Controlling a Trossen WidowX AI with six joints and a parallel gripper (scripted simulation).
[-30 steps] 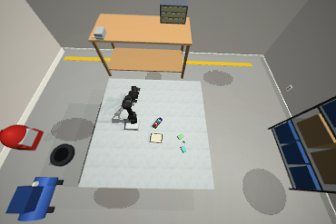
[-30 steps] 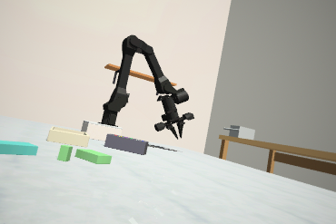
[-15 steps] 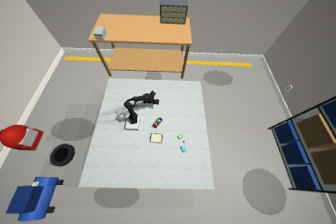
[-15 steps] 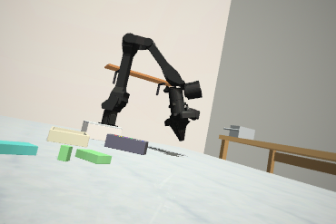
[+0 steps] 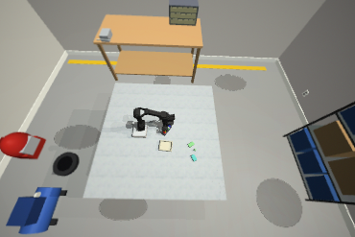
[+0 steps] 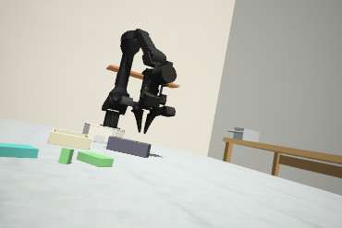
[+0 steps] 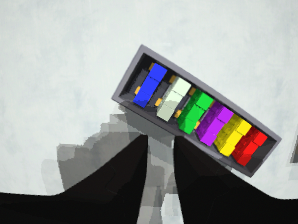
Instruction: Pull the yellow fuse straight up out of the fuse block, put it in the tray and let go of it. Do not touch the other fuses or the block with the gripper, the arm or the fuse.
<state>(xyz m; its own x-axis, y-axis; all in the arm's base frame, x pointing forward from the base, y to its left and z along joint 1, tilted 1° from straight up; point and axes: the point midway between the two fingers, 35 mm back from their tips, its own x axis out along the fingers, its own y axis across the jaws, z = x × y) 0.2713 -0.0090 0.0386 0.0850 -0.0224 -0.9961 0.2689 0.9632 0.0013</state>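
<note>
My gripper tip is now 40 mm to the left of the purple fuse, 40 mm above it and 10 mm past it. The rest, counted from my gripper tip: green fuse (40 mm below, 30 mm to the right); then blue fuse (40 mm below, 30 mm ahead); then white fuse (40 mm below, 10 mm to the right, 10 mm ahead).
</note>
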